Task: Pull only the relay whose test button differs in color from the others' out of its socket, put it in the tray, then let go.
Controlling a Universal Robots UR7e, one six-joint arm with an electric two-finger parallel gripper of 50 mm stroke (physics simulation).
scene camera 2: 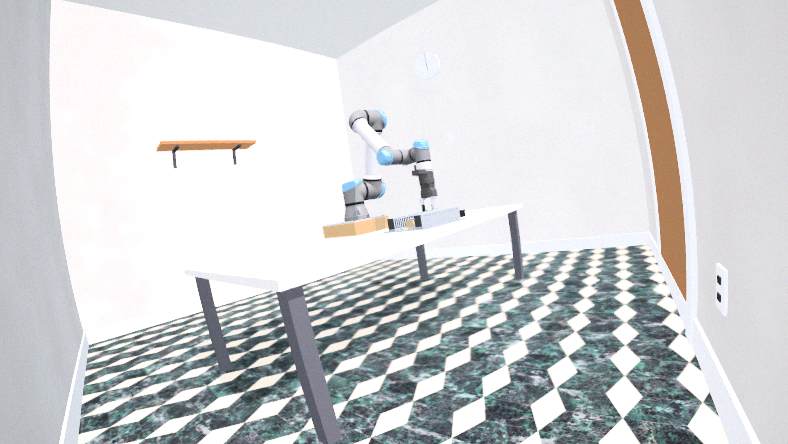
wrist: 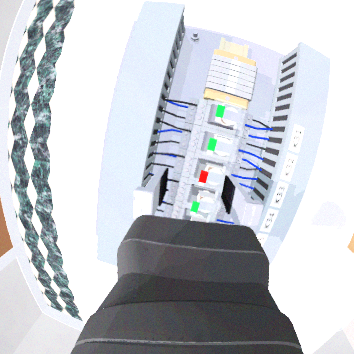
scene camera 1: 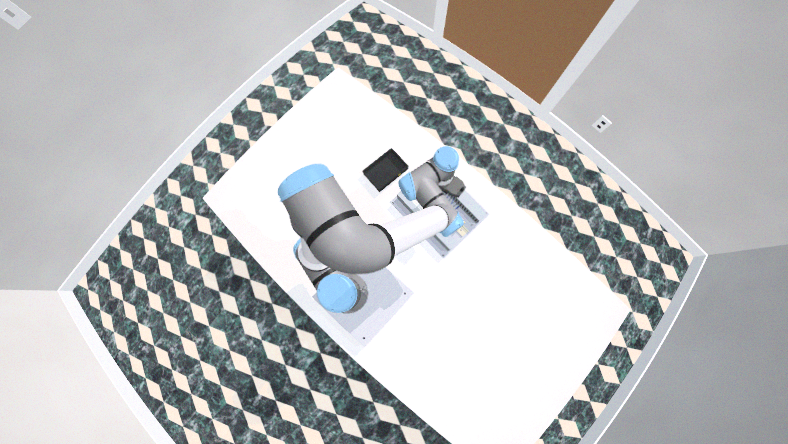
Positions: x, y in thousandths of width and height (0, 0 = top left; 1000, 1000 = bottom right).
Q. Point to a relay panel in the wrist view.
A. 544, 185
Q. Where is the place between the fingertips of my gripper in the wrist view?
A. At 552, 516
